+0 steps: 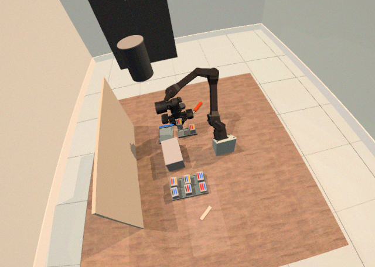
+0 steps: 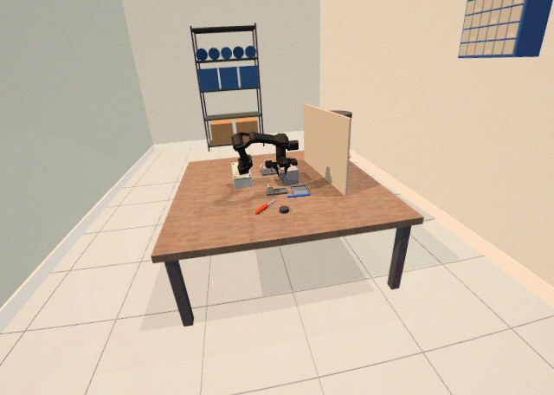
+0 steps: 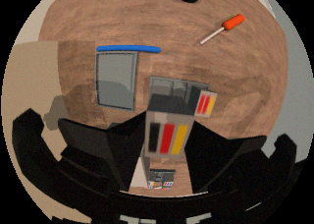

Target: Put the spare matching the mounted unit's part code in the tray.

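Now: the grey tray 100 mm below my gripper tip, 100 mm ahead of it and 30 mm to the right of it. Also, from my gripper tip: small holder: 100 mm below, 40 mm behind; then black puck: 240 mm to the right, 90 mm below, 70 mm behind; then mounted unit: 170 mm to the left, 90 mm ahead, 50 mm below.
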